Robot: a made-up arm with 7 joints.
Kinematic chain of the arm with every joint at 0, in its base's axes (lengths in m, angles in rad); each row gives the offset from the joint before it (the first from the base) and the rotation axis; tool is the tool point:
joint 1: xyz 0 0 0.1 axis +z
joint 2: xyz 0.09 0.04 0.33 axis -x
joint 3: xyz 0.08 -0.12 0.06 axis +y
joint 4: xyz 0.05 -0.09 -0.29 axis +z
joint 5: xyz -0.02 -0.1 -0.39 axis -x
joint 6: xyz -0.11 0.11 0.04 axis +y
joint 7: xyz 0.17 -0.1 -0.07 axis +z
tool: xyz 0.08 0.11 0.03
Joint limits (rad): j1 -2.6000..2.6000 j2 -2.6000..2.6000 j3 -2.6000..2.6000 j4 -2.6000..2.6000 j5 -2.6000..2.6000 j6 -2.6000..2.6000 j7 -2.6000..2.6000
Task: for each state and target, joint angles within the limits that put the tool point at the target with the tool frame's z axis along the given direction. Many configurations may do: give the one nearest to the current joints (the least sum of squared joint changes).
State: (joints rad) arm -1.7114 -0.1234 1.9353 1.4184 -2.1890 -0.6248 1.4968
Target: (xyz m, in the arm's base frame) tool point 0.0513 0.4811 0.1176 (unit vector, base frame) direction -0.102 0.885 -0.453
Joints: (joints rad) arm -2.3949 0.1166 1.3072 1.1062 -2.3662 -0.4357 1.0063
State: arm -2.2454 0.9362 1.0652 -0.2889 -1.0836 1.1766 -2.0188
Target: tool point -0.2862 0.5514 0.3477 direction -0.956 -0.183 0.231
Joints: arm -2.0223 1.1214 0.7711 0.1031 -1.6129 0.8884 -2.2102
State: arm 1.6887 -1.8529 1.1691 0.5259 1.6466 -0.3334 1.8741
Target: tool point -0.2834 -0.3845 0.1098 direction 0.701 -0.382 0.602
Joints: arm 1.4605 -1.5409 1.1740 0.5021 1.5560 -0.4501 2.5583
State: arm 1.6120 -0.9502 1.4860 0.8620 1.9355 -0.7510 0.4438
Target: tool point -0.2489 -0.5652 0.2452 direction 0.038 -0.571 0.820
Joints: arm 1.1724 -0.6012 1.6027 1.0768 2.1466 -0.1600 -0.3038
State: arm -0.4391 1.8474 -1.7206 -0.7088 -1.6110 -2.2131 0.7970
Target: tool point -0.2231 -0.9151 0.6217 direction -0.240 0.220 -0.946
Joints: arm -1.2426 1.1732 -1.3208 -0.7684 -2.2384 -1.8162 0.3391
